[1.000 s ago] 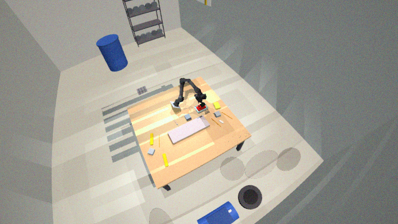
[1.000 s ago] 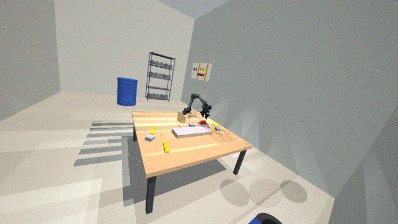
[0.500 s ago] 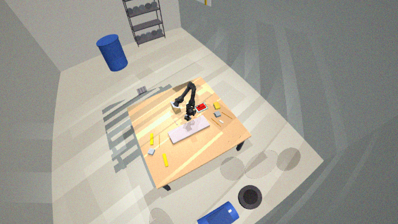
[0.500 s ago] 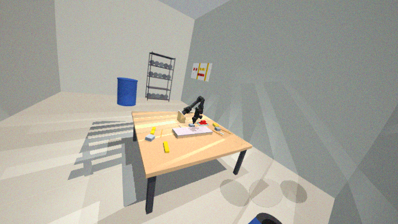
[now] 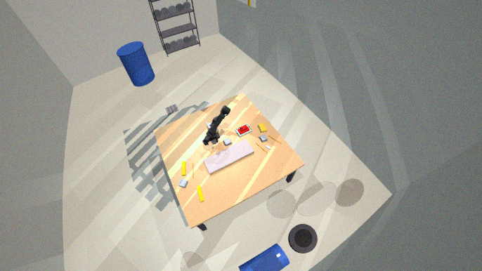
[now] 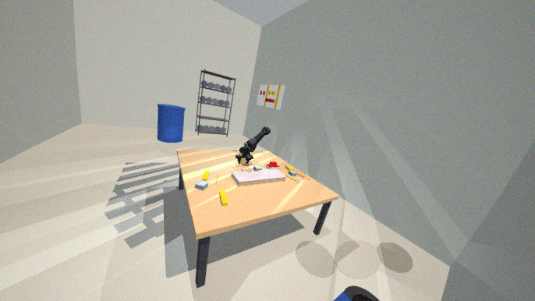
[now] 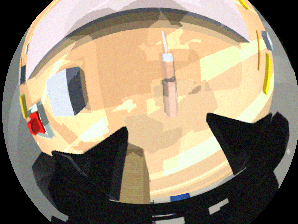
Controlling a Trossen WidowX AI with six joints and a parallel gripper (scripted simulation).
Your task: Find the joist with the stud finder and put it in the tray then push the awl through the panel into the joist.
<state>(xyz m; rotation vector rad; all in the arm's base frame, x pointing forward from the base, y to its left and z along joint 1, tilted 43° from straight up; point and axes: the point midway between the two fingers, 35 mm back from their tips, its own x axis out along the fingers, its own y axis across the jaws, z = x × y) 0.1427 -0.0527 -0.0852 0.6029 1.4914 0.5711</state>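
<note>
The awl lies 60 mm ahead of my gripper tip, 50 mm below it and 20 mm to the right of it. Also, from my gripper tip: red stud finder 380 mm to the left, 30 mm ahead, 10 mm below; yellow block 600 mm to the left, 140 mm ahead, 40 mm below; light blue tray 400 mm to the left, 40 mm below, 30 mm ahead.
</note>
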